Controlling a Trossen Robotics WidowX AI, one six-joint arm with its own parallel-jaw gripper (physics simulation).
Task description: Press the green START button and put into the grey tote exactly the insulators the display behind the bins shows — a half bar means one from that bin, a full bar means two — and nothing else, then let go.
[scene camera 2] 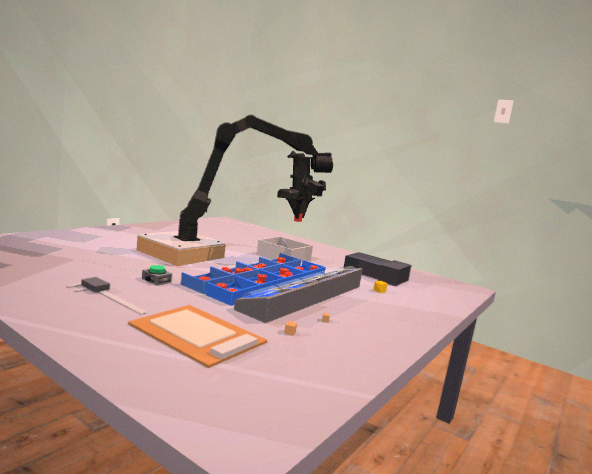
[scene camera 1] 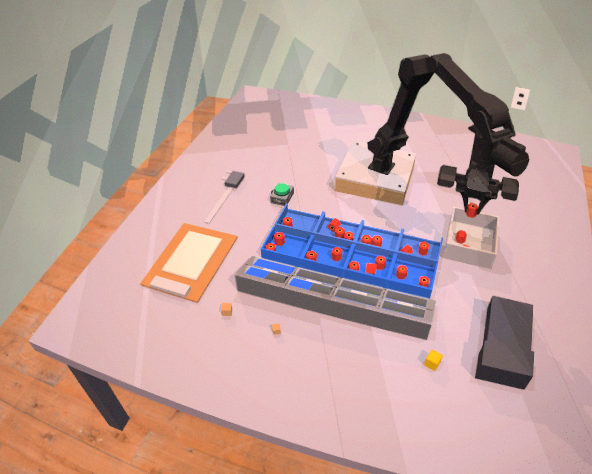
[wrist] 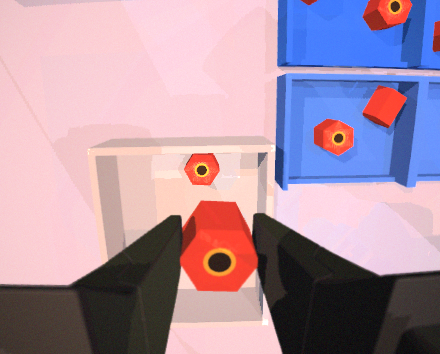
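My gripper (scene camera 1: 472,211) (scene camera 2: 298,217) (wrist: 217,225) is shut on a red insulator, held upright above the grey tote (scene camera 1: 470,254) (scene camera 2: 270,250) (wrist: 111,200). One red insulator (scene camera 1: 461,236) (wrist: 201,170) stands inside the tote. The blue bins (scene camera 1: 325,269) (scene camera 2: 218,294) hold several red insulators, some upright, some lying. The display (scene camera 1: 330,306) (scene camera 2: 312,300) shows in scene camera 1 a full blue bar back left, a half bar front left, and a half bar front in the second column; the other bars look grey. The green START button (scene camera 1: 282,189) (scene camera 2: 157,269) sits left of the bins.
A dark block (scene camera 1: 507,340) (scene camera 2: 377,268) lies right of the display. A yellow cube (scene camera 1: 433,360) (scene camera 2: 380,286) and two orange cubes (scene camera 1: 226,309) (scene camera 1: 276,329) lie in front. An orange board (scene camera 1: 195,295) and a dark plug (scene camera 1: 234,179) lie at the left.
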